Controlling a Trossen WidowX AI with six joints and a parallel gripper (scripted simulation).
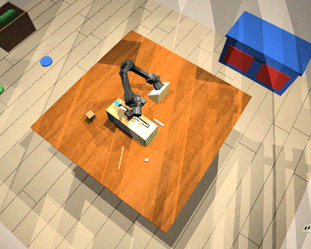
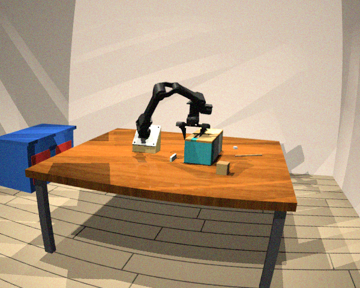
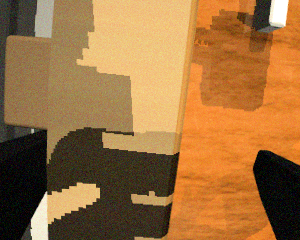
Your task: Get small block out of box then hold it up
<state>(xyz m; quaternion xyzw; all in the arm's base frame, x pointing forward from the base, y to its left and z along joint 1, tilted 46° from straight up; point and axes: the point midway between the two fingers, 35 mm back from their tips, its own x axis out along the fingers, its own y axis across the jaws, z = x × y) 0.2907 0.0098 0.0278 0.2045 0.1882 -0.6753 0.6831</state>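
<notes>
The small block is 40 mm ahead of my gripper tip and 20 mm to the right of it. Also, from my gripper tip: long tan-topped box (40 mm to the left, 30 mm below, 30 mm ahead); thin stick (320 mm ahead, 140 mm to the left, 90 mm below); tiny grey cube (300 mm to the left, 220 mm ahead, 80 mm below).
</notes>
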